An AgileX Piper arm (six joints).
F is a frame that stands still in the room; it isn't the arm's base.
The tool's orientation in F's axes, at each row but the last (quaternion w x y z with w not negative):
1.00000 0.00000 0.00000 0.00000
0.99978 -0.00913 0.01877 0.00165
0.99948 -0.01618 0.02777 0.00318
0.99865 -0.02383 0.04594 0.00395
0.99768 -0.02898 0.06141 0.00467
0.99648 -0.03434 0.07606 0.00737
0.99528 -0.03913 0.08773 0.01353
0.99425 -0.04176 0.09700 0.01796
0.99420 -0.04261 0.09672 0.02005
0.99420 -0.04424 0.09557 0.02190
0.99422 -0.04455 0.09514 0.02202
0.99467 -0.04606 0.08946 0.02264
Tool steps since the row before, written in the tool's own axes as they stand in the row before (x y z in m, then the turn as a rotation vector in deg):
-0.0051 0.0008 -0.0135 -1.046 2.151 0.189
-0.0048 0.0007 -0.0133 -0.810 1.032 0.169
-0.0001 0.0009 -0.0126 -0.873 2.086 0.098
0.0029 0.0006 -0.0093 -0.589 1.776 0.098
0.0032 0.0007 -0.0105 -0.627 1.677 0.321
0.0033 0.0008 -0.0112 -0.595 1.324 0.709
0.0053 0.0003 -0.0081 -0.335 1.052 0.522
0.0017 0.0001 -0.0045 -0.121 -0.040 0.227
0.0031 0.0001 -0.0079 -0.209 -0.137 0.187
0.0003 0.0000 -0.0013 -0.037 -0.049 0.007
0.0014 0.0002 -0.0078 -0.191 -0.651 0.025
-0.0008 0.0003 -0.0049 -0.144 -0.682 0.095
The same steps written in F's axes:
-0.0051 0.0008 -0.0135 -1.046 2.151 0.189
-0.0053 0.0004 -0.0131 -0.807 1.033 0.181
-0.0008 0.0005 -0.0126 -0.881 2.083 0.079
0.0020 0.0002 -0.0095 -0.595 1.775 0.068
0.0019 0.0001 -0.0108 -0.605 1.689 0.299
0.0016 0.0001 -0.0116 -0.507 1.364 0.700
0.0038 -0.0002 -0.0089 -0.275 1.084 0.492
0.0008 -0.0002 -0.0047 -0.073 -0.024 0.249
0.0015 -0.0005 -0.0083 -0.163 -0.126 0.234
0.0000 -0.0001 -0.0013 -0.032 -0.049 0.018
-0.0001 -0.0005 -0.0079 -0.149 -0.652 0.116
-0.0017 -0.0002 -0.0047 -0.089 -0.675 0.179

